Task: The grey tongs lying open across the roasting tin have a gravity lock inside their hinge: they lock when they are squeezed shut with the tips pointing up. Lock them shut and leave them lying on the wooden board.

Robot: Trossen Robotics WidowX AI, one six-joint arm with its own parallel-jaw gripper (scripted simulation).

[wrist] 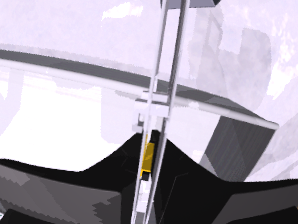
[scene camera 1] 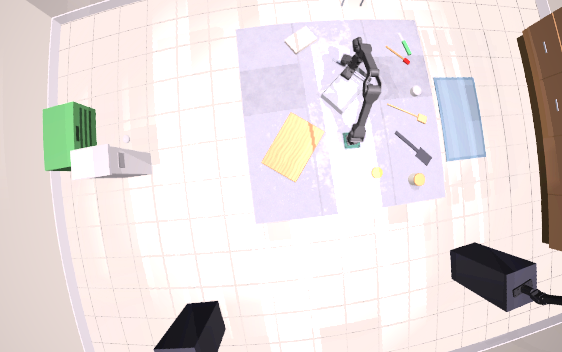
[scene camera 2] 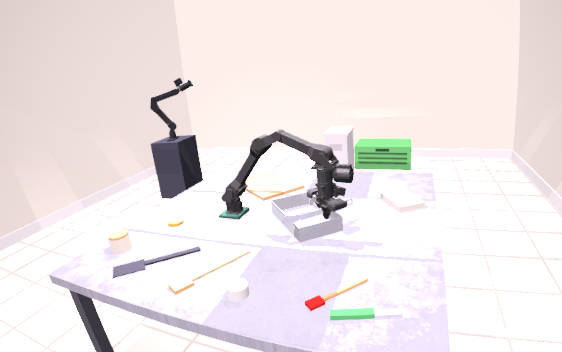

Scene:
The same spot on a wooden board: (scene camera 2: pixel 267 185) is (scene camera 1: pixel 299 142).

